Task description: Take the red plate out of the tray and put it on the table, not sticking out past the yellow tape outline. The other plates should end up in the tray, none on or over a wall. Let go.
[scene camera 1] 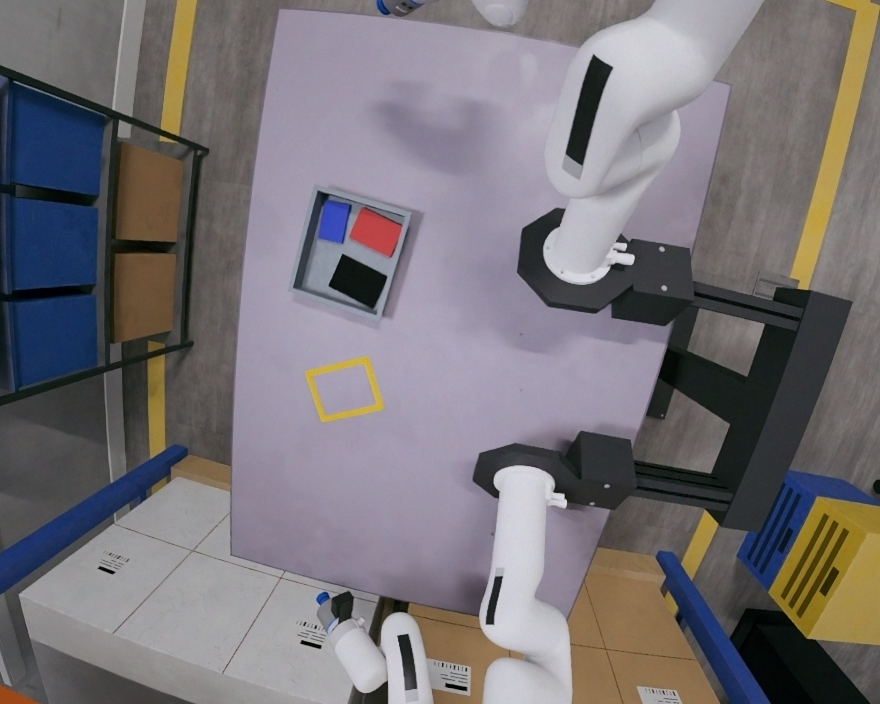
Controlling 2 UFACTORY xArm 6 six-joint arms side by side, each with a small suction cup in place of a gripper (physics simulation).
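Observation:
The red plate lies in the upper right part of the grey tray. A blue plate lies in the tray's upper left corner, and a black plate lies in its lower right part. The yellow tape outline is on the table below the tray, with no plate inside it. My left gripper is open, its blue suction cup bare, beyond the table's lower edge. My right gripper is open at the top edge of the view, with no plate seen on it. Both are far from the tray.
The lilac table carries both arms' dark mounts on its right side. A shelf rack with blue bins and brown boxes stands to the left. White boxes stand below the table's lower left edge.

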